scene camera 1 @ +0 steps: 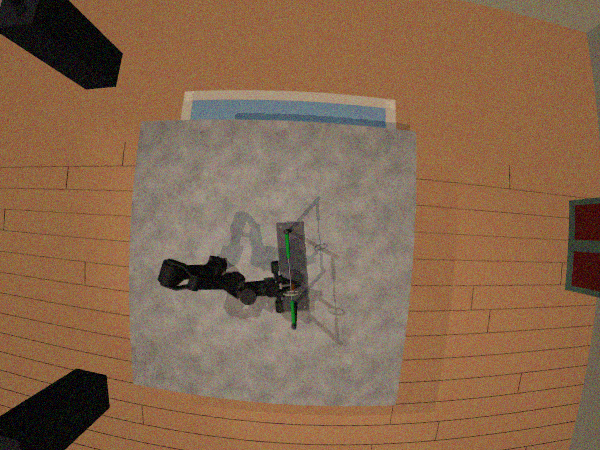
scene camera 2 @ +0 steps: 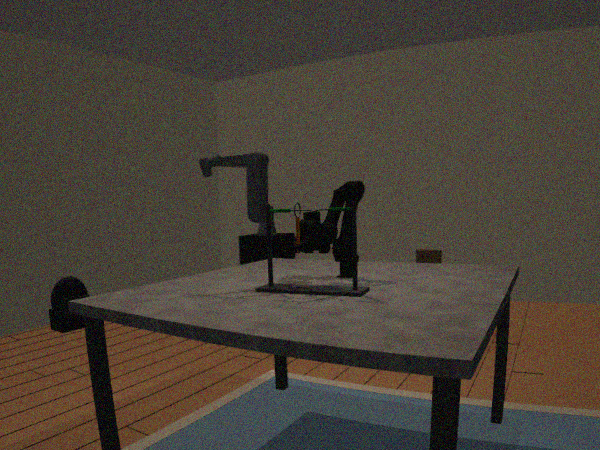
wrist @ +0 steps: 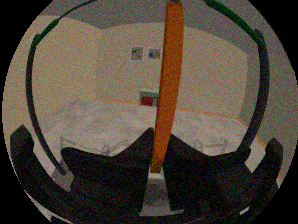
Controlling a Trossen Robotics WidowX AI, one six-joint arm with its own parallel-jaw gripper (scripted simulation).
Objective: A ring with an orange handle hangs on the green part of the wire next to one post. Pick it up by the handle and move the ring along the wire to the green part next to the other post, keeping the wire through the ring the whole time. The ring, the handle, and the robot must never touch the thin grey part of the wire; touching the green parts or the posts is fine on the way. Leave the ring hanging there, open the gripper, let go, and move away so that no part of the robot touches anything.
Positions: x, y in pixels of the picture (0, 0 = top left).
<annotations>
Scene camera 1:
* gripper: 300, 284
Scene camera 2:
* gripper: 295, 248
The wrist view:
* gripper: 155, 132
</annotations>
